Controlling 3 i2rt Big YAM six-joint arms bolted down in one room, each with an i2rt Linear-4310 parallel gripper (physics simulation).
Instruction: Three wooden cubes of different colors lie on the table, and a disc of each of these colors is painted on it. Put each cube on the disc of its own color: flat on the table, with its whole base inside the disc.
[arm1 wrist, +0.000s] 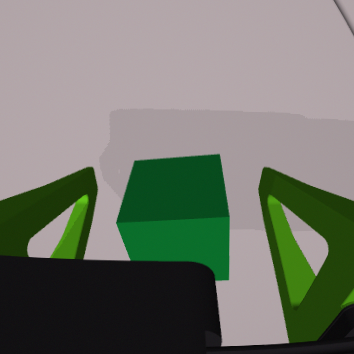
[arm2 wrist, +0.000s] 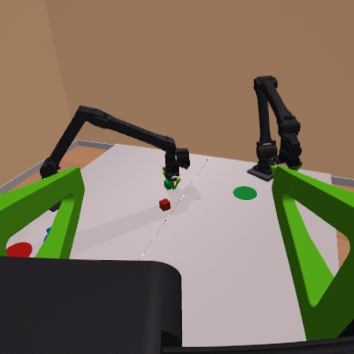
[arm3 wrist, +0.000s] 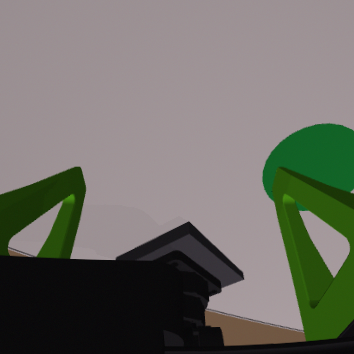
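The green cube (arm1 wrist: 175, 200) (arm2 wrist: 168, 184) is between the fingers of my arm1 gripper (arm1 wrist: 178, 172), which is open with a gap on both sides of the cube. The red cube (arm2 wrist: 164, 204) lies on the table near it. The green disc (arm2 wrist: 245, 193) (arm3 wrist: 315, 155) is farther right in the arm2 wrist view. The red disc (arm2 wrist: 19, 250) is at the far left. A blue thing (arm2 wrist: 49, 231) beside it is mostly hidden by a finger; whether it is cube or disc I cannot tell. My arm2 gripper (arm2 wrist: 177, 171) is open, high over the table. My arm3 gripper (arm3 wrist: 179, 169) is open and empty.
In the arm2 wrist view, arm1 (arm2 wrist: 130, 127) reaches in from the left, and arm3 (arm2 wrist: 263, 115) stands folded at the back right beyond the green disc. A dark base plate (arm3 wrist: 187, 235) shows in the arm3 wrist view. A thin seam runs across the white table (arm2 wrist: 240, 250).
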